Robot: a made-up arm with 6 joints. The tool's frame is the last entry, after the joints.
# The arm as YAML. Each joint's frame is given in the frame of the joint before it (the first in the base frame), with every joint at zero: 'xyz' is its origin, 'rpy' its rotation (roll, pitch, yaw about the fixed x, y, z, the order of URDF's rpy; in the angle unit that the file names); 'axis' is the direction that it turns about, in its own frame. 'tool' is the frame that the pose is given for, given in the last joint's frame.
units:
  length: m
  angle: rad
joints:
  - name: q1
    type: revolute
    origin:
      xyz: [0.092, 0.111, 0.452]
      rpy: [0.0, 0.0, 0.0]
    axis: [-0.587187, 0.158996, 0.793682]
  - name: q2
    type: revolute
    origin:
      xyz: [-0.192, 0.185, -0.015]
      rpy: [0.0, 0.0, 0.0]
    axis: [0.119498, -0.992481, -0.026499]
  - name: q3
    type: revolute
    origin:
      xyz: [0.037, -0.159, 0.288]
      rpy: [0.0, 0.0, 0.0]
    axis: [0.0, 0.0, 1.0]
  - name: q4
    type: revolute
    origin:
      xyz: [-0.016, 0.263, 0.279]
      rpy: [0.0, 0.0, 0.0]
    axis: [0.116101, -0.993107, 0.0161]
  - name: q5
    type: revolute
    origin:
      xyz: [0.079, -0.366, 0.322]
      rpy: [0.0, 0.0, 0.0]
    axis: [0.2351, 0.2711, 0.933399]
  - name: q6
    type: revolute
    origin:
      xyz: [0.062, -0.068, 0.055]
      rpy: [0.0, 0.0, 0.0]
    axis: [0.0, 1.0, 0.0]
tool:
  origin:
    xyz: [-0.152, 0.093, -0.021]
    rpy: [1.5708, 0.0, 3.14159]
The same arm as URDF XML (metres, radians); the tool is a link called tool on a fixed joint. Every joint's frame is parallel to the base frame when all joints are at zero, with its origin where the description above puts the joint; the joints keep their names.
<robot name="arm">
  <link name="base_link"/>
  <link name="link1"/>
  <link name="link2"/>
  <link name="link3"/>
  <link name="link4"/>
  <link name="link5"/>
  <link name="link6"/>
  <link name="tool"/>
  <joint name="q1" type="continuous">
    <parent link="base_link"/>
    <child link="link1"/>
    <origin xyz="0.0920 0.1110 0.4520" rpy="0.0000 0.0000 0.0000"/>
    <axis xyz="-0.587187 0.158996 0.793682"/>
  </joint>
  <joint name="q2" type="continuous">
    <parent link="link1"/>
    <child link="link2"/>
    <origin xyz="-0.1920 0.1850 -0.0150" rpy="0.0000 0.0000 0.0000"/>
    <axis xyz="0.119498 -0.992481 -0.026499"/>
  </joint>
  <joint name="q3" type="continuous">
    <parent link="link2"/>
    <child link="link3"/>
    <origin xyz="0.0370 -0.1590 0.2880" rpy="0.0000 0.0000 0.0000"/>
    <axis xyz="0 0 1"/>
  </joint>
  <joint name="q4" type="continuous">
    <parent link="link3"/>
    <child link="link4"/>
    <origin xyz="-0.0160 0.2630 0.2790" rpy="0.0000 0.0000 0.0000"/>
    <axis xyz="0.116101 -0.993107 0.0161"/>
  </joint>
  <joint name="q5" type="continuous">
    <parent link="link4"/>
    <child link="link5"/>
    <origin xyz="0.0790 -0.3660 0.3220" rpy="0.0000 0.0000 0.0000"/>
    <axis xyz="0.2351 0.2711 0.933399"/>
  </joint>
  <joint name="q6" type="continuous">
    <parent link="link5"/>
    <child link="link6"/>
    <origin xyz="0.0620 -0.0680 0.0550" rpy="0.0000 0.0000 0.0000"/>
    <axis xyz="0 1 0"/>
  </joint>
  <joint name="tool_joint" type="fixed">
    <parent link="link6"/>
    <child link="tool"/>
    <origin xyz="-0.1520 0.0930 -0.0210" rpy="1.5708 0.0000 3.1416"/>
  </joint>
</robot>

